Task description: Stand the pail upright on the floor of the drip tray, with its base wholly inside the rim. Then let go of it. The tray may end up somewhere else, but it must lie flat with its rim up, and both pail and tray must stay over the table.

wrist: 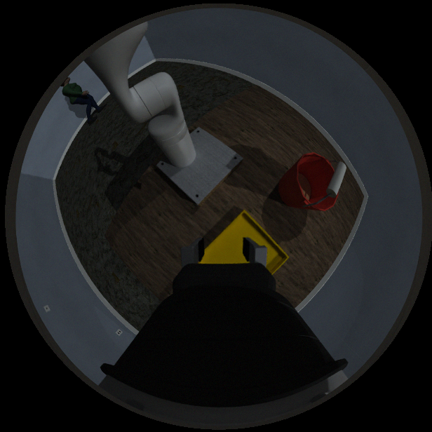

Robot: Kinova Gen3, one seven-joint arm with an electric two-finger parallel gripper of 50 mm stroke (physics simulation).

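Observation:
The red pail (pixel 290 189) stands on the brown wooden table at the right of the wrist view, open end up, with its handle and white grip hanging toward the right side of its rim. The yellow drip tray (pixel 232 241) lies flat with its rim up, to the lower left of the pail and apart from it. Part of the tray is hidden behind my gripper. My gripper (pixel 223 245) is open, its two fingers apart with nothing between them. It hangs above the tray, and the pail is off to its right.
The grey metal base plate (pixel 210 167) of the arm is bolted to the wooden table (pixel 165 240) beyond the tray. The white arm (pixel 175 142) rises from it at the upper left. A seated figure (pixel 75 92) in green shows far off at the left, beyond the table.

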